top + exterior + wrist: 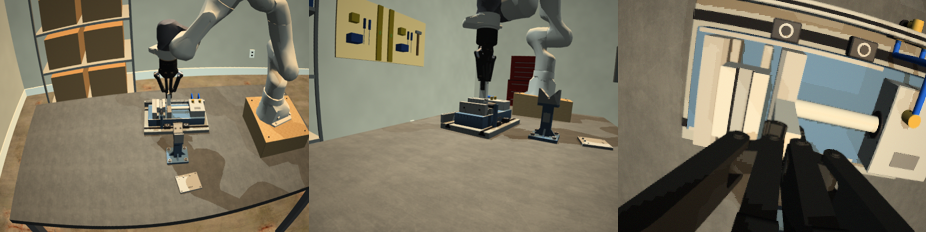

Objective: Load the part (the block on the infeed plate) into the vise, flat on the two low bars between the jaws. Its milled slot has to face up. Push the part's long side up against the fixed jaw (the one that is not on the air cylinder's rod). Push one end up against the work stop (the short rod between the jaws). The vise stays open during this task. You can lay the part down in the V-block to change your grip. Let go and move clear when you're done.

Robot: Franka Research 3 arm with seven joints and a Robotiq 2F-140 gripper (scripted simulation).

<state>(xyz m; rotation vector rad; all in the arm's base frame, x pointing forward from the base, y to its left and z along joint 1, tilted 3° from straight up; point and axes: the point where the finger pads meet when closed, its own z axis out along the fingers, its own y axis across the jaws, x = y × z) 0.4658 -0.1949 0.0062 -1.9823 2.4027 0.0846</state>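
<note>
Now: the part 3 cm ahead of my hand, 1 cm to the right of it and 4 cm below it. The rest, counted from my hand: moving jaw 6 cm below; then work stop rod 4 cm ahead, 4 cm to the left, 5 cm below; then cylinder rod 5 cm behind, 1 cm to the left, 6 cm below.
</note>
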